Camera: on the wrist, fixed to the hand. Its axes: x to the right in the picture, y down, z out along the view.
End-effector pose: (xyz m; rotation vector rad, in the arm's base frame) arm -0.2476 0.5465 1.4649 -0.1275 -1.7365 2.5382
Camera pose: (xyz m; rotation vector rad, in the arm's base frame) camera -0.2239 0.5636 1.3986 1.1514 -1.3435 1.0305
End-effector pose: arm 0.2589 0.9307 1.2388 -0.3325 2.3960 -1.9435
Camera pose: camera 0.2634 0.9858 1.1919 1.8415 -1.4305 0.7156
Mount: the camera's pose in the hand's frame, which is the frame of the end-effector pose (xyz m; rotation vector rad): -0.0197 0.0555 -0.0422 -0.4123 -0.3118 -1.6000
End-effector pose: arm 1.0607 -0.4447 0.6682 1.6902 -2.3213 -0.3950
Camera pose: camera 1.0321 -0.4128 0.7266 -2.8210 0.3470 1.2459
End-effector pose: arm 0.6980 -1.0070 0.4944 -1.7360 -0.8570 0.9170
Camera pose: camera 0.7332 -1.0579 0.4567 -0.6581 -2.2018 -0.1387
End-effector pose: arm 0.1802 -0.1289 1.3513 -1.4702 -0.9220 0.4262
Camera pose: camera 0.2152 -0.1652 1.2993 -0.5915 -2.1564 -0.7806
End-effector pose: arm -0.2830 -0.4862 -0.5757 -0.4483 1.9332 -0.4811
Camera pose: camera -0.3193 -0.4235 -0.5737 -2.1960 0.9907 -0.8863
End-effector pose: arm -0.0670 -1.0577 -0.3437 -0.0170 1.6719 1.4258
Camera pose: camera -0.1108 -1.0828 -0.2917 -1.0453 0.5965 0.4019
